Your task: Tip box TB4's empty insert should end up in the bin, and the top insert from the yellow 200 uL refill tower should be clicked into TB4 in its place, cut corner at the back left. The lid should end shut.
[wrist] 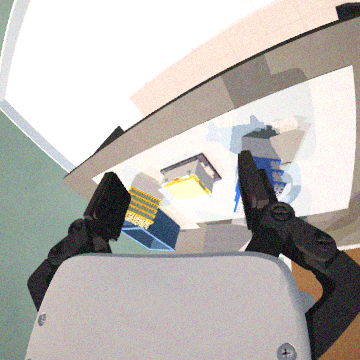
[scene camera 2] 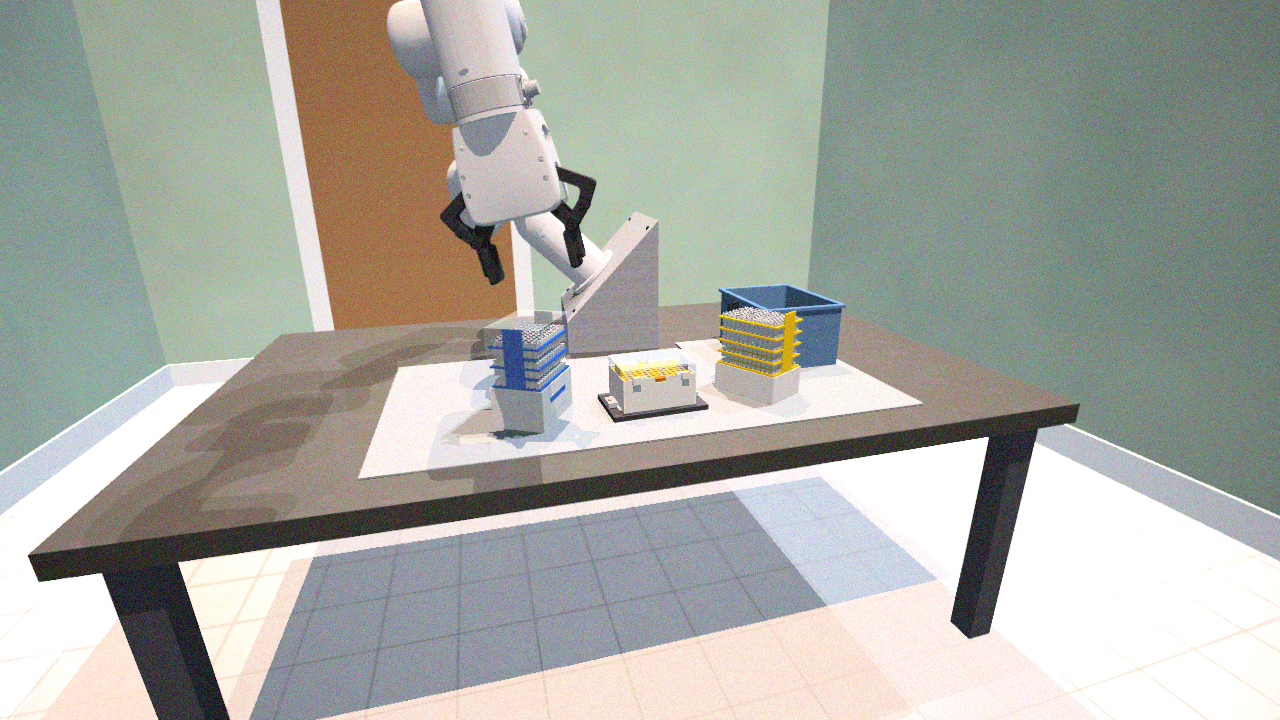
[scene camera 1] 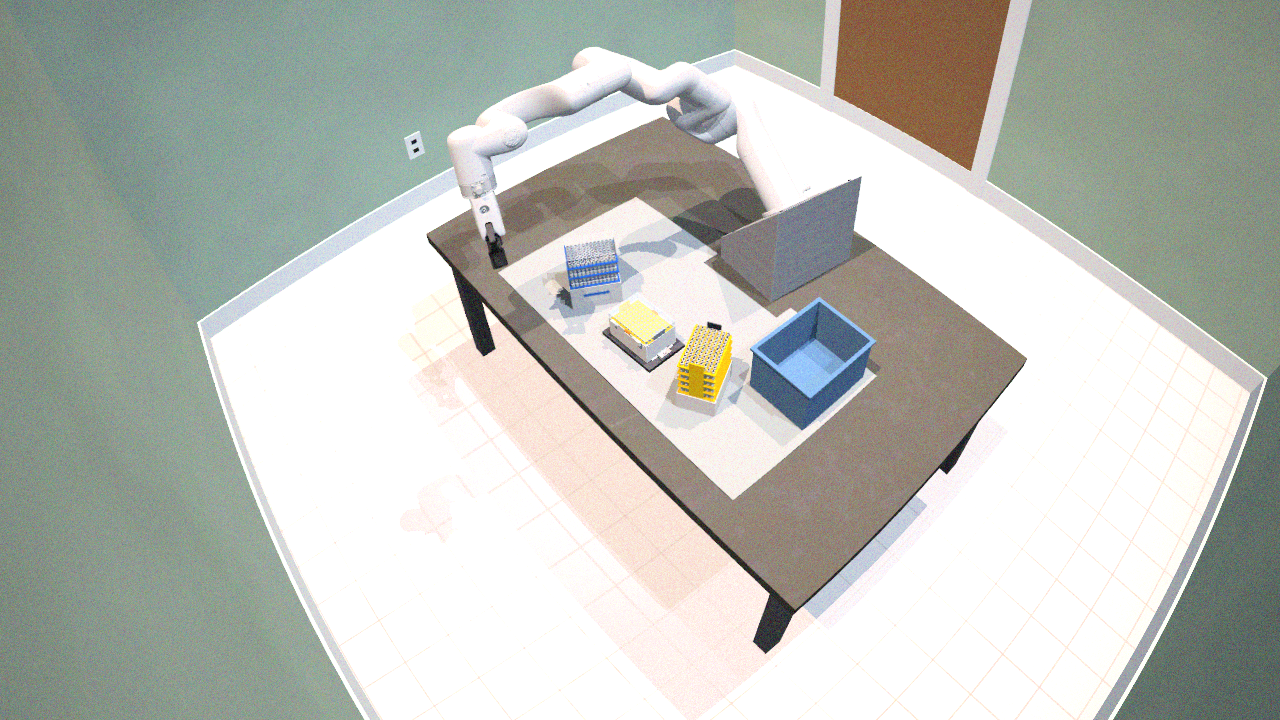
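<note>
The white tip box [scene camera 1: 642,341] [scene camera 2: 657,394] [wrist: 196,174] stands on a dark base near the middle of the mat. A yellow insert shows inside it under a clear lid that looks shut. Its label and cut corner are too small to read. The yellow refill tower [scene camera 1: 704,362] [scene camera 2: 754,347] [wrist: 144,202] holds several stacked inserts full of tips on a white base, between the box and the blue bin [scene camera 1: 780,388] [scene camera 2: 823,336] [wrist: 167,227]. No insert shows in the bin in scene camera 1. My gripper [scene camera 1: 497,257] [scene camera 2: 534,270] [wrist: 176,176] is open and empty, raised high toward the blue tower's end, away from the tip box.
A blue tower [scene camera 1: 592,271] [scene camera 2: 529,362] [wrist: 271,170] of stacked inserts stands on the mat [scene camera 1: 729,461] [scene camera 2: 407,438] [wrist: 327,185]. A small black piece [scene camera 1: 713,325] shows behind the yellow tower. The grey arm stand [scene camera 1: 810,246] [scene camera 2: 626,308] rises behind the mat on the table [scene camera 1: 930,367] [scene camera 2: 971,394].
</note>
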